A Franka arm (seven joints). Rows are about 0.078 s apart.
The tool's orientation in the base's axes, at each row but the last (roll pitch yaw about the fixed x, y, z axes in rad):
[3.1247, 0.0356, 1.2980]
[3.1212, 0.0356, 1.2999]
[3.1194, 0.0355, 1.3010]
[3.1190, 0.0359, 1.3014]
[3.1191, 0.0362, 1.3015]
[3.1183, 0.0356, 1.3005]
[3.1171, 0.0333, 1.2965]
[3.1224, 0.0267, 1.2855]
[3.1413, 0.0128, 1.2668]
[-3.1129, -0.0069, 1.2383]
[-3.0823, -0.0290, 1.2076]
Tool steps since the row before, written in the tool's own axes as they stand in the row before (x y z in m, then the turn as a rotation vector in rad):
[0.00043, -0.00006, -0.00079, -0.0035, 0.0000, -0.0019]
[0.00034, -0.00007, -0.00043, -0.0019, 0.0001, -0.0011]
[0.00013, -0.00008, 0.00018, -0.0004, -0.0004, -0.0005]
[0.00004, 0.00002, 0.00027, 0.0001, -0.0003, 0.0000]
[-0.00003, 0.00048, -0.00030, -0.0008, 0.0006, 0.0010]
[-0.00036, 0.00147, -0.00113, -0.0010, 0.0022, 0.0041]
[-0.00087, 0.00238, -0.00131, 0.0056, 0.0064, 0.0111]
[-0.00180, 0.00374, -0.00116, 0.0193, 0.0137, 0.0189]
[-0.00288, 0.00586, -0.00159, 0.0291, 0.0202, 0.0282]
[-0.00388, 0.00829, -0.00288, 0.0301, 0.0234, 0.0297]
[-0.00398, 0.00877, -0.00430, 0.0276, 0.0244, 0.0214]
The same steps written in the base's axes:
[0.00005, 0.00046, 0.00077, -0.0010, -0.0033, 0.0020]
[0.00002, 0.00036, 0.00042, -0.0004, -0.0018, 0.0012]
[-0.00004, 0.00014, -0.00019, -0.0005, -0.0003, 0.0005]
[0.00003, 0.00002, -0.00027, -0.0003, 0.0002, 0.0000]
[0.00045, -0.00014, 0.00031, 0.0004, -0.0010, -0.0010]
[0.00131, -0.00069, 0.00118, 0.0019, -0.0017, -0.0040]
[0.00204, -0.00143, 0.00140, 0.0078, 0.0032, -0.0111]
[0.00307, -0.00274, 0.00128, 0.0188, 0.0141, -0.0191]
[0.00473, -0.00448, 0.00163, 0.0279, 0.0214, -0.0286]
[0.00664, -0.00642, 0.00261, 0.0312, 0.0213, -0.0302]
[0.00697, -0.00702, 0.00366, 0.0316, 0.0182, -0.0220]

